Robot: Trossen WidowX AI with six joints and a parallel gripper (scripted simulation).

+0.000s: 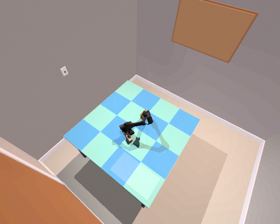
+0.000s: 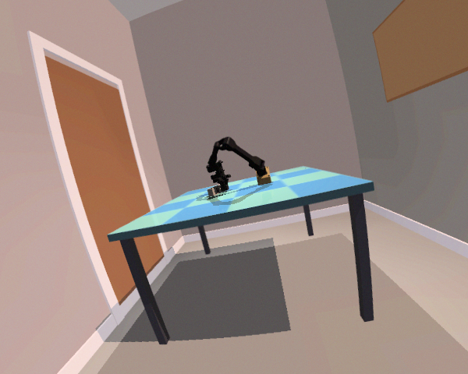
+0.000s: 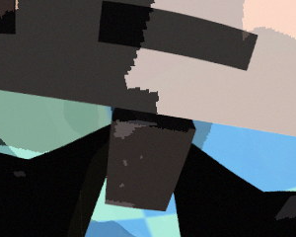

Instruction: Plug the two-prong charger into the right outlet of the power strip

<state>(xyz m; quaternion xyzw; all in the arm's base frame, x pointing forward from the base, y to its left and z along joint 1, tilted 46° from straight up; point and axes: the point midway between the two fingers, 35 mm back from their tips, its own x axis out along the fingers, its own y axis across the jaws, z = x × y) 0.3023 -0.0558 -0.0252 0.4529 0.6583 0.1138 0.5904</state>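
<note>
Right now my gripper tip is 20 mm short of the two-prong charger, 10 mm to the left of it and 10 mm below it.
</note>
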